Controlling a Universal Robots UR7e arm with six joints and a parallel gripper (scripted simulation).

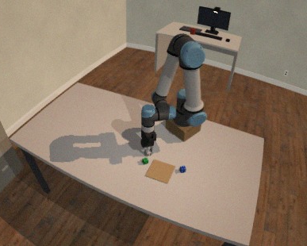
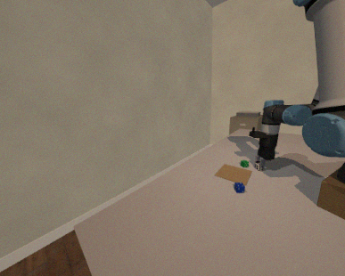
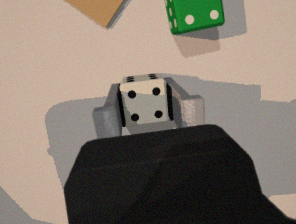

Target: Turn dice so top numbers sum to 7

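The green die is 70 mm ahead of my hand. Also, from my hand: white die: right at my hand; then blue die: 240 mm to the left, 60 mm ahead; then tan mat: 110 mm to the left, 100 mm ahead, 20 mm below.
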